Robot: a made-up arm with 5 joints. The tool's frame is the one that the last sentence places.
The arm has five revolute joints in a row. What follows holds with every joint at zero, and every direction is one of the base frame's. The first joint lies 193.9 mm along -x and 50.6 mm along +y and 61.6 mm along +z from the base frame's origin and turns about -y. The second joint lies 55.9 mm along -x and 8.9 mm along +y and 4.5 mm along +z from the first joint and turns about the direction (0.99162, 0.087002, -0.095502). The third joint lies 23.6 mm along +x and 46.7 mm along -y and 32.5 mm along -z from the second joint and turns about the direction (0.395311, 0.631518, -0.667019). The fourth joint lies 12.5 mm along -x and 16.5 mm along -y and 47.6 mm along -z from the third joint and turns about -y. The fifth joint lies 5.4 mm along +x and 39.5 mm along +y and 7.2 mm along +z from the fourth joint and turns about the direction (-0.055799, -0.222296, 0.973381). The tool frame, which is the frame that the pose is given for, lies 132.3 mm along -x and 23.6 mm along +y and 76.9 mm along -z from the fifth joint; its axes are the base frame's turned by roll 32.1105, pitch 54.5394 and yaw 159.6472 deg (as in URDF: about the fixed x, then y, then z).
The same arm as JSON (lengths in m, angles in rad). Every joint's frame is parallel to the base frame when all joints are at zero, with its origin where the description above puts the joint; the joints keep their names.
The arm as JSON. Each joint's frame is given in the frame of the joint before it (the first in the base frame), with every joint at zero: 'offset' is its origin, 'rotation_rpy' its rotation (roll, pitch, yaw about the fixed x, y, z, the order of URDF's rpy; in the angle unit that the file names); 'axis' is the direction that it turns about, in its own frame. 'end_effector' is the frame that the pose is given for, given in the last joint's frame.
{
  "length_unit": "m",
  "angle_unit": "rad",
  "chain": [
    {
      "id": "joint 1",
      "offset": [
        -0.1939,
        0.0506,
        0.0616
      ],
      "rotation_rpy": [
        0.0,
        0.0,
        0.0
      ],
      "axis": [
        0.0,
        -1.0,
        0.0
      ]
    },
    {
      "id": "joint 2",
      "offset": [
        -0.0559,
        0.0089,
        0.0045
      ],
      "rotation_rpy": [
        0.0,
        0.0,
        0.0
      ],
      "axis": [
        0.99162,
        0.087002,
        -0.095502
      ]
    },
    {
      "id": "joint 3",
      "offset": [
        0.0236,
        -0.0467,
        -0.0325
      ],
      "rotation_rpy": [
        0.0,
        0.0,
        0.0
      ],
      "axis": [
        0.395311,
        0.631518,
        -0.667019
      ]
    },
    {
      "id": "joint 4",
      "offset": [
        -0.0125,
        -0.0165,
        -0.0476
      ],
      "rotation_rpy": [
        0.0,
        0.0,
        0.0
      ],
      "axis": [
        0.0,
        -1.0,
        0.0
      ]
    },
    {
      "id": "joint 5",
      "offset": [
        0.0054,
        0.0395,
        0.0072
      ],
      "rotation_rpy": [
        0.0,
        0.0,
        0.0
      ],
      "axis": [
        -0.055799,
        -0.222296,
        0.973381
      ]
    }
  ],
  "end_effector": {
    "offset": [
      -0.1323,
      0.0236,
      -0.0769
    ],
    "rotation_rpy": [
      0.5604,
      0.9519,
      2.7864
    ]
  }
}

